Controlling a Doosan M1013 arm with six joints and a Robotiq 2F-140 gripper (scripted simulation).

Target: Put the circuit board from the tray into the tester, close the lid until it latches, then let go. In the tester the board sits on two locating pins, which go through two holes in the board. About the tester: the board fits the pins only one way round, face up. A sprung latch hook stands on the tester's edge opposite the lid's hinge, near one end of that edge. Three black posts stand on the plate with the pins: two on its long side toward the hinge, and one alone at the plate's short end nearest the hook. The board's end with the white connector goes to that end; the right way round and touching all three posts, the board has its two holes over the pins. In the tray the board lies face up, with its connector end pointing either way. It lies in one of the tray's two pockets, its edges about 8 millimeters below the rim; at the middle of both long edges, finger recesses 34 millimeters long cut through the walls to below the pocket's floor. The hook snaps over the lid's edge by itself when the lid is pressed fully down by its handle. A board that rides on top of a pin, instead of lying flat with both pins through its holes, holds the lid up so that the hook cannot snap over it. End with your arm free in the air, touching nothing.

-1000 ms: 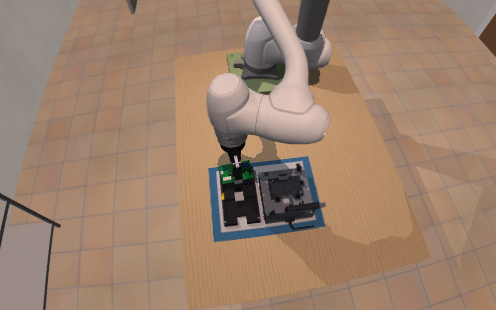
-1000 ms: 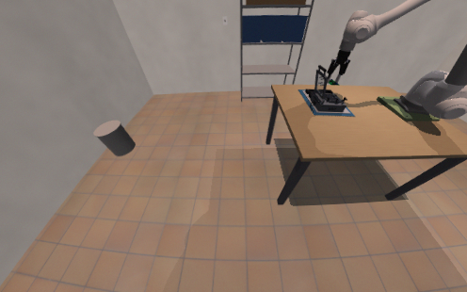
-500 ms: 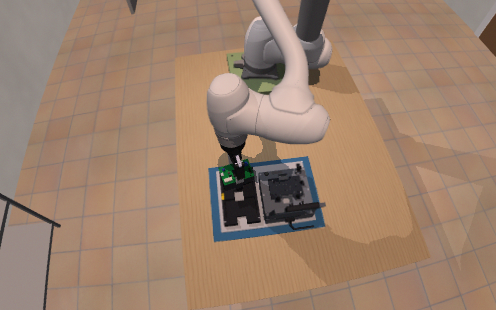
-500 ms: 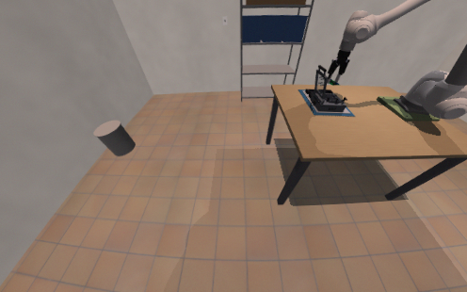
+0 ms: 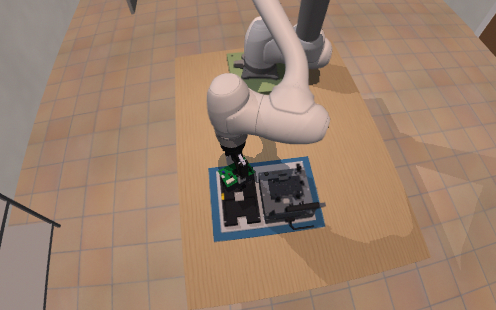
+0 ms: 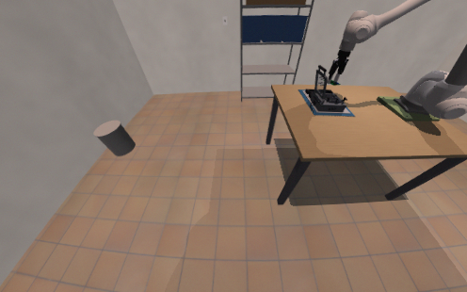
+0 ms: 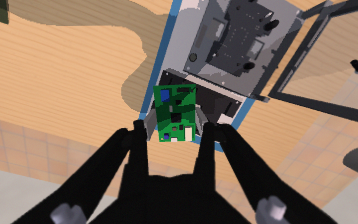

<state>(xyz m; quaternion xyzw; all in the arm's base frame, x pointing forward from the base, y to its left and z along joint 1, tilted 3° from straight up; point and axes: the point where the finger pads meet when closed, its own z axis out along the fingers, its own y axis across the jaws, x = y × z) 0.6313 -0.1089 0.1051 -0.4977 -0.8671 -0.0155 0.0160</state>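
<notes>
My gripper is now 20 mm above the green circuit board. The rest, counted from my hand: tester lid: 160 mm ahead, 190 mm to the left, 40 mm above; then pin plate: 40 mm ahead, 180 mm to the left, 70 mm below.
</notes>
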